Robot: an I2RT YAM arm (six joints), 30 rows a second.
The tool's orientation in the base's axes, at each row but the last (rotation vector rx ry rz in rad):
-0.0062 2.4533 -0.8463
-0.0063 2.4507 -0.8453
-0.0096 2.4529 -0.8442
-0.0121 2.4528 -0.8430
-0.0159 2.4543 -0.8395
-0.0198 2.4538 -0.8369
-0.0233 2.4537 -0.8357
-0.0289 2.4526 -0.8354
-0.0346 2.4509 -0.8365
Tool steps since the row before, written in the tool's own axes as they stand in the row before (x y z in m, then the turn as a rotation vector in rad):
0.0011 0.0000 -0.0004 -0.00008 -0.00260 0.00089
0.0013 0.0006 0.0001 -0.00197 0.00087 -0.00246
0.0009 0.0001 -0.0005 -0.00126 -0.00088 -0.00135
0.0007 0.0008 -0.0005 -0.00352 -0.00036 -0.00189
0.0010 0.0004 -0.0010 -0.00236 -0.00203 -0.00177
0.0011 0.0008 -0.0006 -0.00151 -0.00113 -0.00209
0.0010 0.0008 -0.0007 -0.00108 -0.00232 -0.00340
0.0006 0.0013 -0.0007 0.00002 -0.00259 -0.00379
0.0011 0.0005 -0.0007 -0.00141 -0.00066 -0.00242
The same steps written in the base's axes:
-0.0011 0.0000 -0.0003 0.00008 -0.00258 0.00094
-0.0010 0.0002 -0.0010 0.00061 0.00244 0.00208
-0.0010 0.0002 -0.0002 0.00026 0.00028 0.00201
-0.0007 0.0008 -0.0005 0.00201 0.00141 0.00317
-0.0013 0.0007 -0.0001 0.00082 -0.00021 0.00348
-0.0011 0.0008 -0.0006 0.00007 0.00054 0.00276
-0.0011 0.0009 -0.0005 -0.00113 0.00023 0.00410
-0.0007 0.0013 -0.0006 -0.00230 0.00003 0.00397
-0.0012 0.0006 -0.0004 -0.00012 0.00109 0.00266

